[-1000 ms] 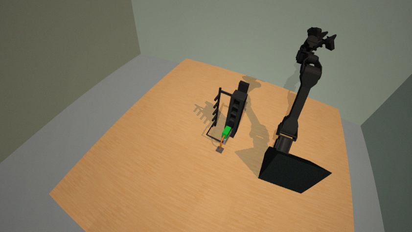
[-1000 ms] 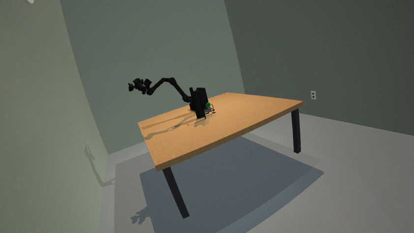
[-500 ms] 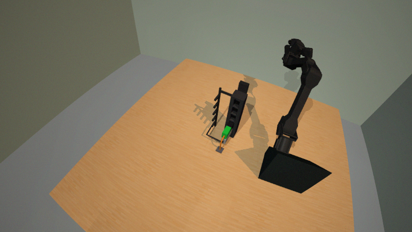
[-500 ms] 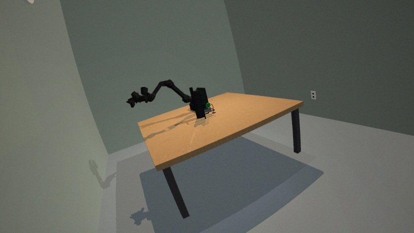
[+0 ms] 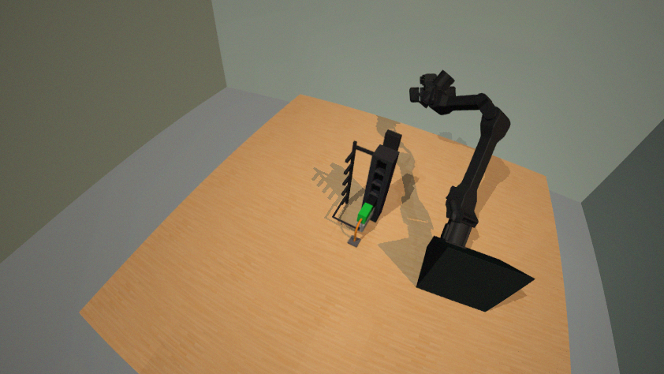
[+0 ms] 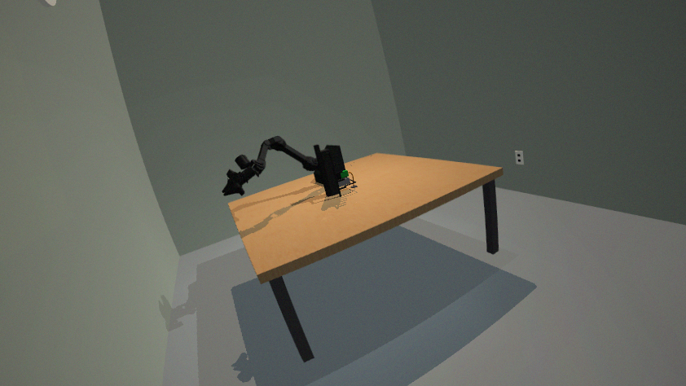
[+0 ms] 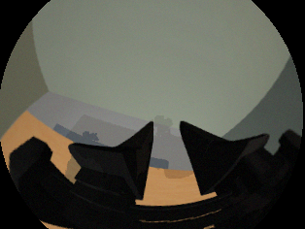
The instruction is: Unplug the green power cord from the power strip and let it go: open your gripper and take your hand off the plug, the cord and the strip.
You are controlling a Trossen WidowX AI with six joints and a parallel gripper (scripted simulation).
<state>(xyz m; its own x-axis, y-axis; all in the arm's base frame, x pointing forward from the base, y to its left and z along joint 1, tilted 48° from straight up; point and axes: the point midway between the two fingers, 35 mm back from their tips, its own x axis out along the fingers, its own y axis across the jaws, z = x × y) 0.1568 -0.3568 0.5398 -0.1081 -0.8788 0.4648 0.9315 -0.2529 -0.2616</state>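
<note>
Now: gripper tip 110 mm short of the green plug, 640 mm to the right of it and 90 mm above it. Round my gripper tip: grey block 120 mm ahead, 700 mm to the left, 190 mm below.
</note>
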